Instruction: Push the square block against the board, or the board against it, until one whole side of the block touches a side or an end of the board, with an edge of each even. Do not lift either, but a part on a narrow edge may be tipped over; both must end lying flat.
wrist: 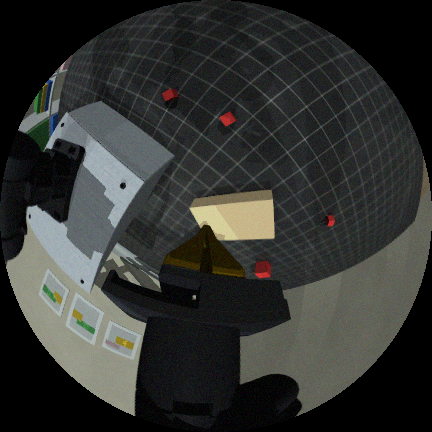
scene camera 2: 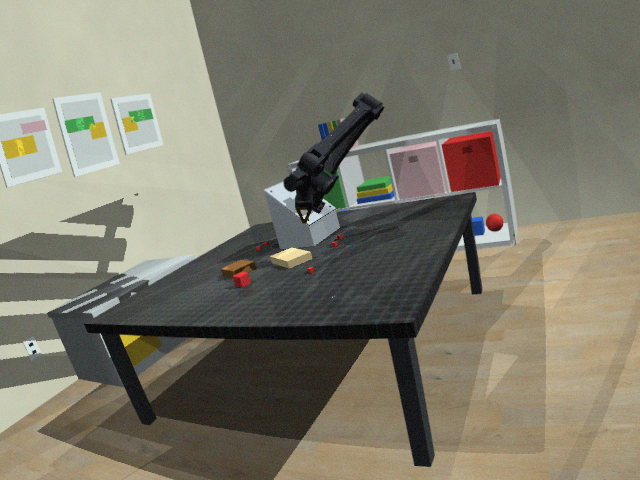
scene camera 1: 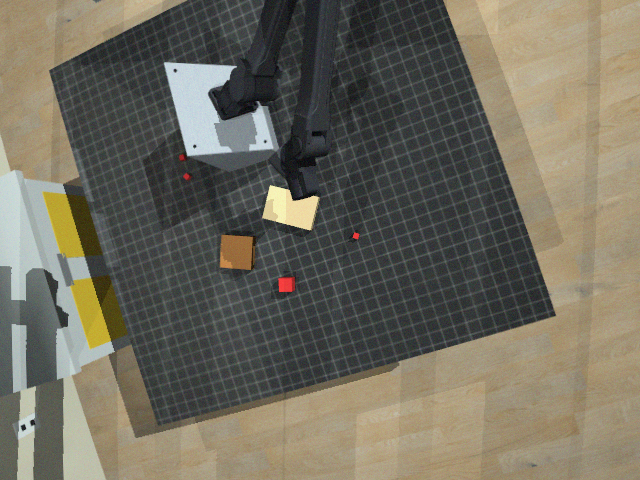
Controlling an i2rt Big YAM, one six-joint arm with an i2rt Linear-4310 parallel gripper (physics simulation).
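Pixels of known places: gripper, between the fingertips: (wrist: 205, 229) (scene camera 2: 304, 223); arm's base, origin of its link: (wrist: 59, 178) (scene camera 1: 233, 101).
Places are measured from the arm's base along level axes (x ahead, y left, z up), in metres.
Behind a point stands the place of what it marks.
Observation:
The square block (scene camera 1: 236, 252) @[x 0.360, y -0.224, z -0.126 m] (scene camera 2: 238, 268) @[x 0.404, y -0.195, z -0.126 m], orange-brown, lies flat on the table. The board (scene camera 1: 287, 210) @[x 0.317, y -0.022, z -0.126 m] (scene camera 2: 291, 257) @[x 0.362, y 0.016, z -0.126 m] (wrist: 250, 217) @[x 0.326, y 0.024, z -0.126 m], pale tan and oblong, lies flat up and to the right of it in scene camera 1. A gap separates them, and their sides are turned at an angle to each other. My gripper (scene camera 2: 304, 221) @[x 0.246, y 0.052, z -0.032 m] (wrist: 205, 229) @[x 0.246, y 0.052, z -0.032 m] is shut and empty, its yellow fingertips together above the board. In scene camera 1 the wrist covers the fingers and part of the board's far side. The square block does not show in the wrist view.
A grey slant-topped box (scene camera 1: 191, 103) @[x -0.009, y -0.083, z 0.084 m] (scene camera 2: 289, 222) @[x 0.135, y -0.059, z -0.041 m] (wrist: 135, 140) @[x 0.085, y 0.043, z -0.119 m] stands behind the board, close to my arm. A larger red cube (scene camera 1: 286, 284) @[x 0.516, y -0.120, z -0.115 m] (scene camera 2: 241, 279) @[x 0.537, y -0.112, z -0.127 m] lies near the square block. Several small red cubes lie around, one (scene camera 1: 355, 236) @[x 0.477, y 0.126, z -0.139 m] (scene camera 2: 310, 270) @[x 0.485, y 0.130, z -0.145 m] right of the board. The table (scene camera 1: 439, 258) @[x 0.642, y 0.315, z -0.155 m] (scene camera 2: 336, 304) @[x 0.773, y 0.304, z -0.155 m] has a grid.

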